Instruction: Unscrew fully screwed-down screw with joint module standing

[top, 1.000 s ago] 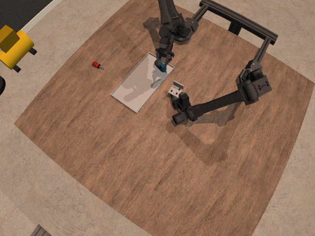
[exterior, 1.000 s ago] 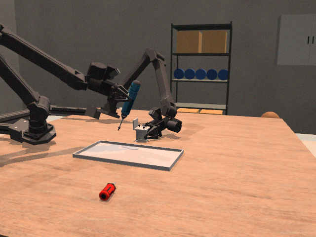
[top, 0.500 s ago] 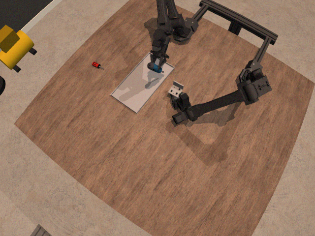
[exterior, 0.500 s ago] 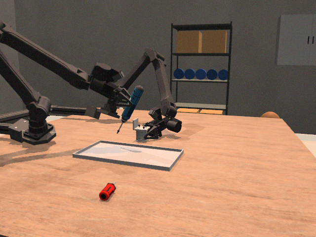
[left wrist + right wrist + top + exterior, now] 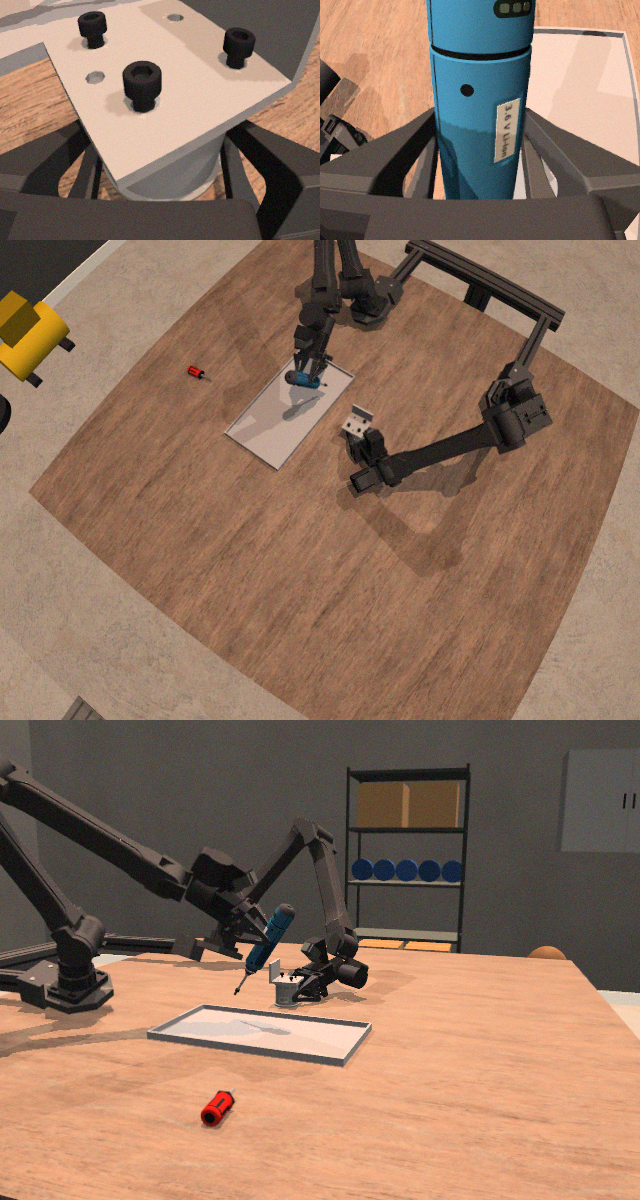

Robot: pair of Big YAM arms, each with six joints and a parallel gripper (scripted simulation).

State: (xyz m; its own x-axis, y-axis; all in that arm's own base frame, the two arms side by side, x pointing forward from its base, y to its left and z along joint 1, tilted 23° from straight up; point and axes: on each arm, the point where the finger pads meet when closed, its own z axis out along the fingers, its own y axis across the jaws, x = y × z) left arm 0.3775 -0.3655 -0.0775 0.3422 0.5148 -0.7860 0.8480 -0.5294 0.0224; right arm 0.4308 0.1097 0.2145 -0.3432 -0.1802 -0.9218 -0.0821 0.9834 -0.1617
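The joint module is 1 cm above my left hand. Also, from my left hand: shallow grey tray 22 cm to the right, 6 cm ahead, 2 cm below; then pale l-shaped bracket 5 cm above; then red manual screwdriver 55 cm to the right, 18 cm ahead, 1 cm below.
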